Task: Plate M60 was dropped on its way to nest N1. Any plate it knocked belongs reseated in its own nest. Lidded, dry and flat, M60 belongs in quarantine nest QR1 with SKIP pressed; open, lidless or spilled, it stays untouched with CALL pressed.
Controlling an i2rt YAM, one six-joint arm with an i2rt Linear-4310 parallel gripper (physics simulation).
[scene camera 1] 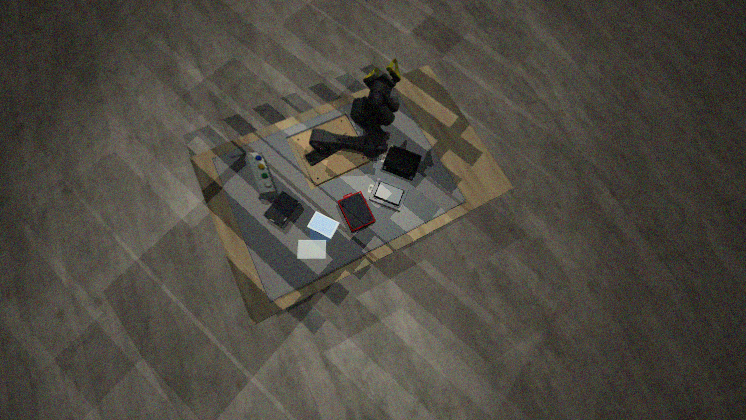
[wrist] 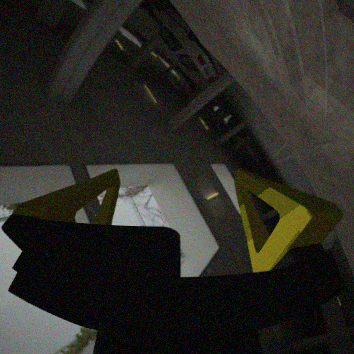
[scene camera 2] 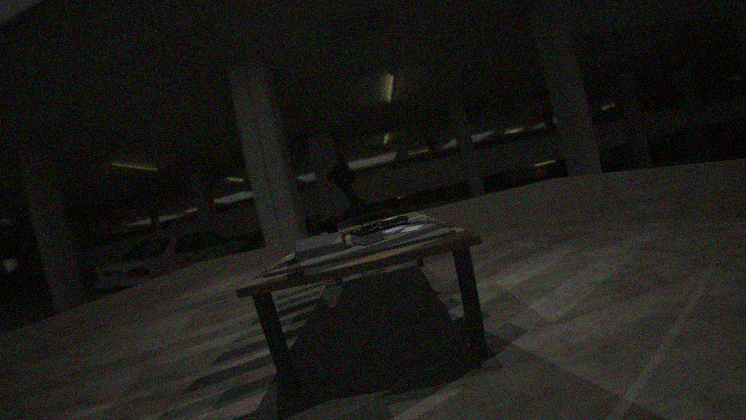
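Seen in the pictures: gripper, between the fingertips: (scene camera 1: 386, 64) (wrist: 176, 174) (scene camera 2: 327, 174); arm's base, origin of its link: (scene camera 1: 324, 151).
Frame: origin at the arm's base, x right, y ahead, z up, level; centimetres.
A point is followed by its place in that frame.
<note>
My gripper (scene camera 1: 384, 67) {x -30.9, y 2.8, z 43.5 cm} (wrist: 176, 174) {x -30.9, y 2.8, z 43.5 cm} is open and empty, its yellow fingers wide apart, high at the table's back in the first scene view. Pale rectangular plate-like pieces lie on the mat: a bright bluish-white one (scene camera 1: 323, 224) {x 20.8, y 32.8, z 1.3 cm}, a whitish one (scene camera 1: 311, 249) {x 31.6, y 39.6, z 0.8 cm} near the front edge, and a white-topped one (scene camera 1: 388, 193) {x -13.2, y 37.5, z 3.6 cm} in a light holder. A red-rimmed dark rectangle (scene camera 1: 356, 211) {x 4.8, y 36.6, z 3.9 cm} lies between them. A dark block (scene camera 1: 283, 208) {x 32.2, y 17.4, z 5.5 cm} sits at the left and a black box (scene camera 1: 401, 162) {x -27.5, y 28.2, z 5.8 cm} at the right. A button panel (scene camera 1: 262, 174) {x 32.1, y -1.7, z 7.4 cm} has blue, yellow, green and whitish buttons. No labels, lids or spills can be made out.
The arm (scene camera 1: 373, 112) {x -15.2, y 17.0, z 41.1 cm} (scene camera 2: 342, 176) {x -8.9, y 13.1, z 37.3 cm} stands by a wooden board (scene camera 1: 334, 174) {x 2.8, y 13.7, z 0.6 cm} on the grey mat (scene camera 1: 281, 276) {x 48.9, y 42.5, z 0.0 cm}. The wooden table (scene camera 1: 488, 172) {x -66.9, y 56.1, z -1.3 cm} (scene camera 2: 360, 260) {x 60.0, y 11.9, z -1.3 cm} has bare edges around the mat. Striped shadows cross everything, and the second scene view is very dark.
</note>
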